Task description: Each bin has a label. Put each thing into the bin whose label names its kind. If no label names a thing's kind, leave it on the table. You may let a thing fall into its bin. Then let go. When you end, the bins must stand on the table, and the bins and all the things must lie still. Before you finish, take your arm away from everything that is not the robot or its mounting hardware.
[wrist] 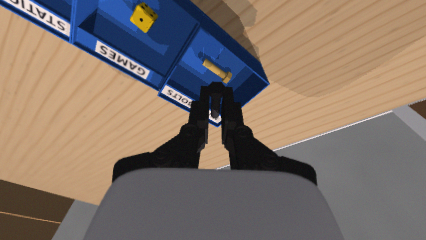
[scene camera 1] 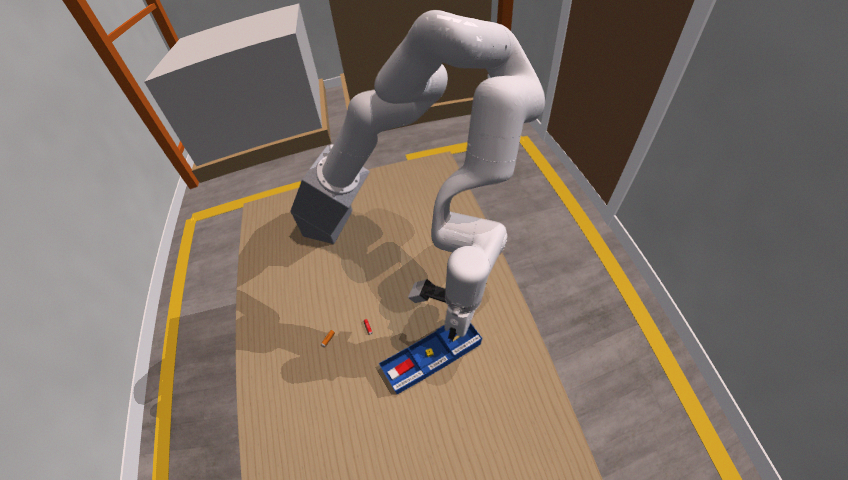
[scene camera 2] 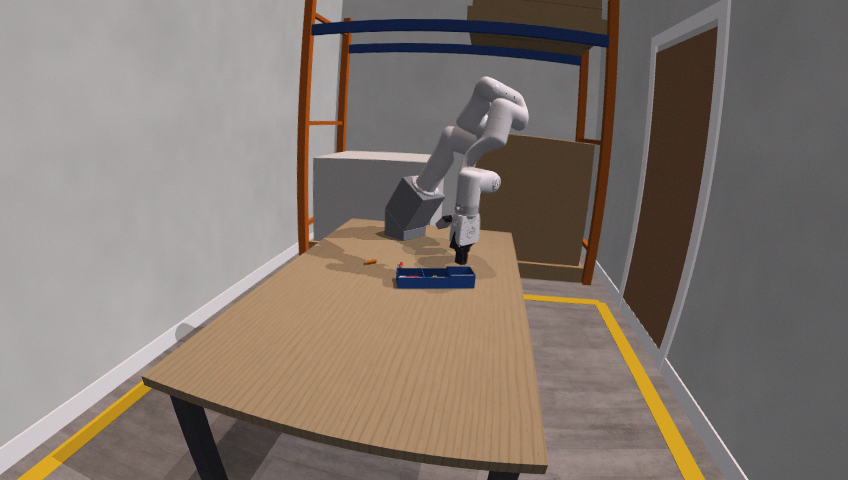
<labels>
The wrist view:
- my gripper: 215, 99
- blue tray: 172, 52
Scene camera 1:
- my gripper: 457, 328
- blue tray: 443, 347
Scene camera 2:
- my gripper: 460, 263
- blue tray: 452, 277
</labels>
